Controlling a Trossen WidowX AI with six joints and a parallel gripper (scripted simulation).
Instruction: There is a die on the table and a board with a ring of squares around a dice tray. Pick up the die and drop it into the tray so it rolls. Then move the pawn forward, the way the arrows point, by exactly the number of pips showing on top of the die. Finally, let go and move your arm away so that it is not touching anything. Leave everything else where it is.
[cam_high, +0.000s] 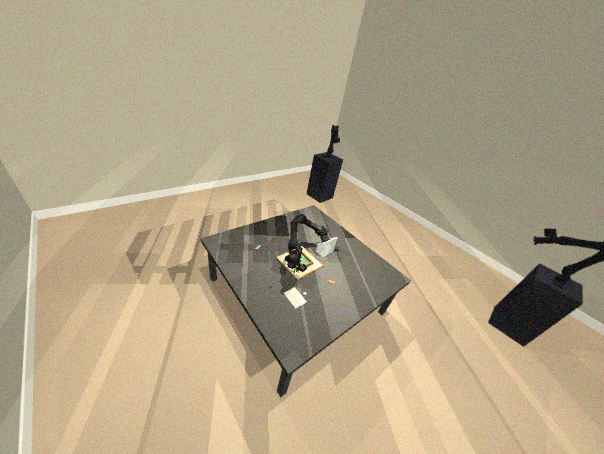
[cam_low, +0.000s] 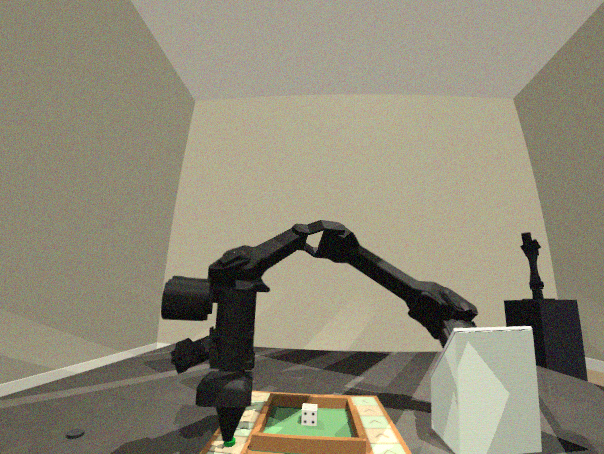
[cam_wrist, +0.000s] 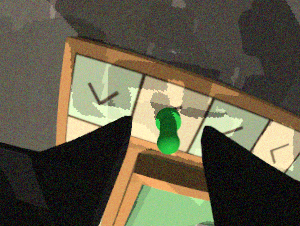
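The white die lies 120 mm behind my gripper tip and 70 mm to the right of it. Also, from my gripper tip: green pawn (right at my gripper tip); dark disc (230 mm ahead, 30 mm below); white sheet (150 mm ahead, 180 mm to the left, 30 mm below).
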